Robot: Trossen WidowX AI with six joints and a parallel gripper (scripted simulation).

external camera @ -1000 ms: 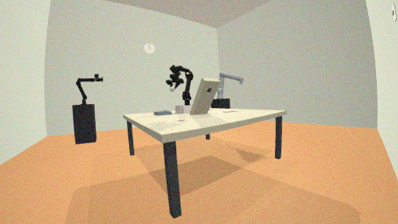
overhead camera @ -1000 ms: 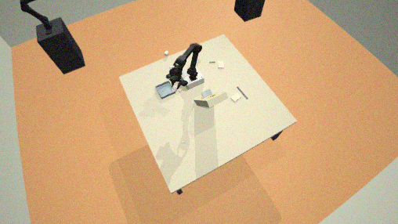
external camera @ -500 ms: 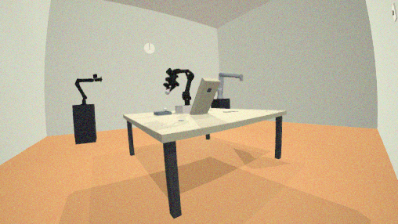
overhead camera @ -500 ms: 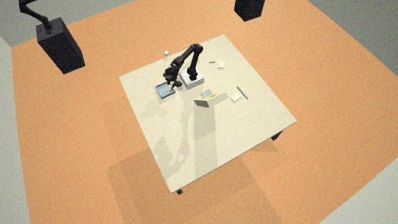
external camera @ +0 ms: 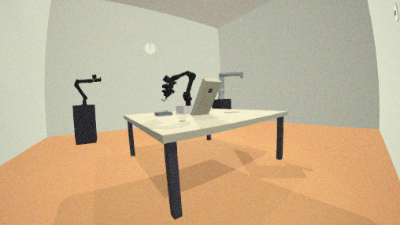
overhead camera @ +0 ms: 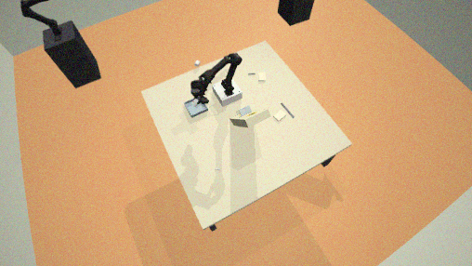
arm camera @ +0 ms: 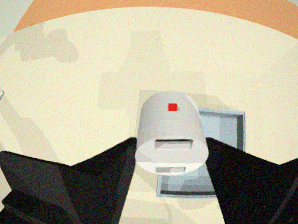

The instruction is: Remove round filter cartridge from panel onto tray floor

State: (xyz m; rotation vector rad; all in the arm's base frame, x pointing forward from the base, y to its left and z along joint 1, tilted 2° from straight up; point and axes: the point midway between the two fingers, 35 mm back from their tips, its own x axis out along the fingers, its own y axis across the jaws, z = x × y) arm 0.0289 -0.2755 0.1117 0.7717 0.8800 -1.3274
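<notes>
Right now the blue-grey tray is 7 cm behind my gripper tip and 17 cm below it. Also, from my gripper tip: service panel 30 cm ahead, 30 cm to the left; then white round filter cartridge right at my gripper tip.
</notes>
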